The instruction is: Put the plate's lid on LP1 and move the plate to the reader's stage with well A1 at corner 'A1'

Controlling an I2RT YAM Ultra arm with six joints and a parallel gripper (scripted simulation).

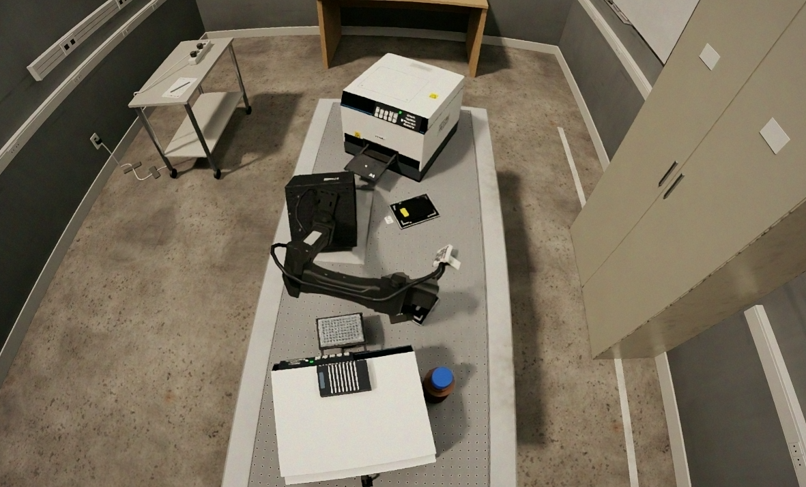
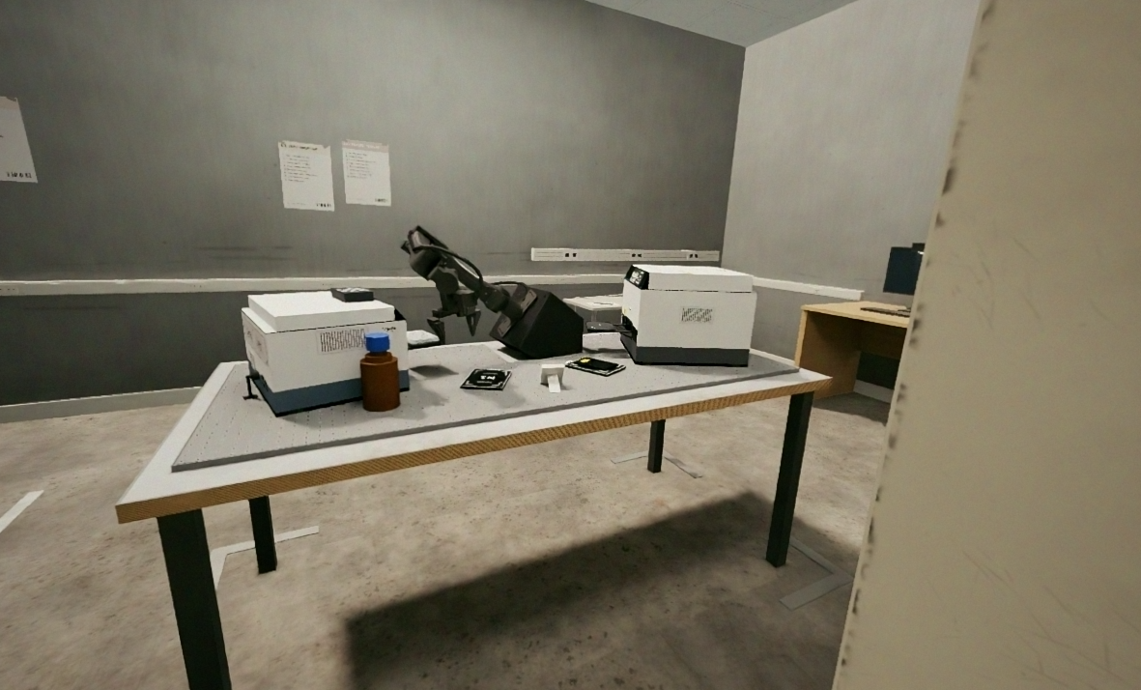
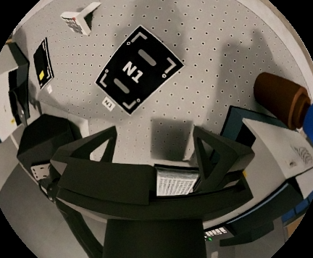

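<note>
Now: the well plate 160 mm behind my hand, 90 mm to the right of it and 30 mm below it. From my hand the other things lie so: blue-capped bottle 140 mm ahead, 220 mm to the right, 20 mm below; black plate 20 mm ahead, 450 mm to the left, 110 mm below.
</note>
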